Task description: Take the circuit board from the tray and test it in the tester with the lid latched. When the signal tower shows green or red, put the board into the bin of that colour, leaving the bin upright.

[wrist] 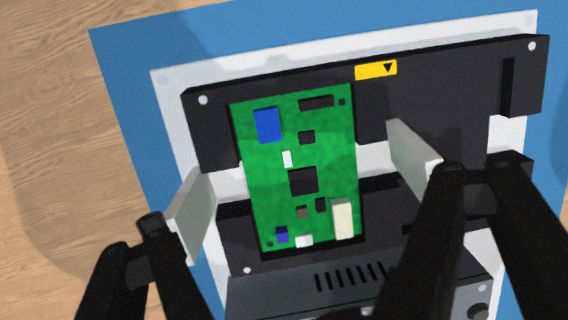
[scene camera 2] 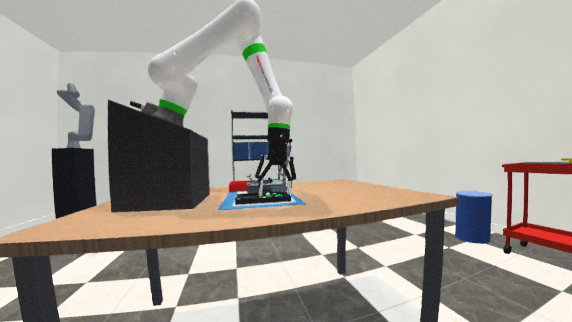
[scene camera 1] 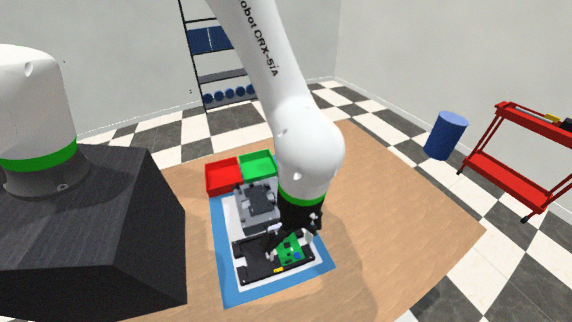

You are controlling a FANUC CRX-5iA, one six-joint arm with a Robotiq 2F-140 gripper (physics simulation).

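Places are measured from the arm's base along level axes (x ahead, y left, z up), in millimetres.
Where they show: gripper, between the fingertips: point(wrist: 297, 162) point(scene camera 2: 274, 195) point(scene camera 1: 289, 248); arm's base, origin of its link: point(scene camera 1: 52, 174).
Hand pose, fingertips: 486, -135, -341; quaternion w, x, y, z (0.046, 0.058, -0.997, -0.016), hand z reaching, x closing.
Note:
Things, the pixels of their centre, and the offset from my fingertips, as dx, dy, dz. "spot": a spot on its surface instead. Level surfaces: height alone.
- green circuit board, middle of its body: point(wrist: 303, 177) point(scene camera 1: 287, 246) point(scene camera 2: 274, 195) -2, +10, +0
- black tray, a spot on its surface: point(wrist: 440, 90) point(scene camera 1: 261, 269) spot: -95, -31, -5
- red bin, middle of its body: point(scene camera 1: 223, 175) point(scene camera 2: 242, 185) -155, +378, +2
- green bin, middle of its body: point(scene camera 1: 258, 167) -5, +381, +2
- blue mat, height of its surface: dz -21
The green circuit board point(scene camera 1: 289, 257) point(scene camera 2: 270, 196) point(wrist: 270, 190) lies flat in the black tray point(scene camera 1: 252, 267) point(scene camera 2: 242, 200) point(wrist: 440, 90), in its left slot in the wrist view. My gripper point(scene camera 1: 290, 246) point(scene camera 2: 274, 194) point(wrist: 297, 162) points down over the board and is open. Its two pale fingertips stand on either side of the board's long edges, with a gap on both sides. The grey tester point(scene camera 1: 245, 220) point(scene camera 2: 257, 187) point(wrist: 280, 295) stands beside the tray; its lid's position is unclear. The red bin point(scene camera 1: 222, 175) point(scene camera 2: 239, 186) and green bin point(scene camera 1: 257, 165) stand upright behind it. The signal tower's lamps cannot be made out.
The tray and tester stand on a white plate on the blue mat point(scene camera 1: 218, 250) point(wrist: 125, 100). The black pedestal point(scene camera 1: 145, 240) point(scene camera 2: 150, 165) stands at the left. A blue barrel point(scene camera 1: 442, 137) point(scene camera 2: 473, 217) and red cart point(scene camera 1: 525, 121) point(scene camera 2: 530, 169) stand off the table at the right.

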